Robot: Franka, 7 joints.
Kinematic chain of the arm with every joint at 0, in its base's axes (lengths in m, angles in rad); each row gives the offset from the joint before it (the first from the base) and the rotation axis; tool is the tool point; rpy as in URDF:
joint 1: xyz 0 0 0.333 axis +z
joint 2: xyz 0 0 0 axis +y
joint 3: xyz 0 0 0.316 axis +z
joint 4: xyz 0.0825 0 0 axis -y
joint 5: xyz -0.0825 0 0.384 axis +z
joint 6: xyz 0 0 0 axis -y
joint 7: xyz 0.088 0 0 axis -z
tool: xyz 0 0 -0.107 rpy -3.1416 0 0
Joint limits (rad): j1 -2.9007..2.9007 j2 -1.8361..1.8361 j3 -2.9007..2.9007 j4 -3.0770..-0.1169 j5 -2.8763..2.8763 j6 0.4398..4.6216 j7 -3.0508..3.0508
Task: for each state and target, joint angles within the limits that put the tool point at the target. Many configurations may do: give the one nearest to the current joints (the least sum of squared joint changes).
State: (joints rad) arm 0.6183 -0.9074 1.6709 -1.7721 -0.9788 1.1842 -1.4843
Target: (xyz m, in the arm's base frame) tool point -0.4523 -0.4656 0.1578
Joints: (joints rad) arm 1.4744 -1.1818 2.4723 -1.4126 -0.9690 1.4206 -1.4843
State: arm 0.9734 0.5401 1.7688 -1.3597 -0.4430 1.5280 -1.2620
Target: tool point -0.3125 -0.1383 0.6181
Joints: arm 1.3448 0.6925 2.5148 -2.0230 -0.1668 1.1223 -1.2620
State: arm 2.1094 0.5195 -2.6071 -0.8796 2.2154 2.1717 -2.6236
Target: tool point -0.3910 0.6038 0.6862
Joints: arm 2.2380 1.0379 -2.5549 -0.1169 2.2283 1.5158 -2.6236
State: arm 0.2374 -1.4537 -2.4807 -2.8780 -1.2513 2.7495 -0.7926
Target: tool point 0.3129 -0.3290 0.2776
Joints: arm 0.6467 -1.5807 -1.8125 -2.5503 -1.2269 2.8774 -0.7926
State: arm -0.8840 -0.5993 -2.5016 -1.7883 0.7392 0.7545 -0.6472
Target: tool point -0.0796 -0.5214 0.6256
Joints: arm 0.0352 -0.2468 -1.8256 -1.6044 0.9537 1.1829 -0.6472
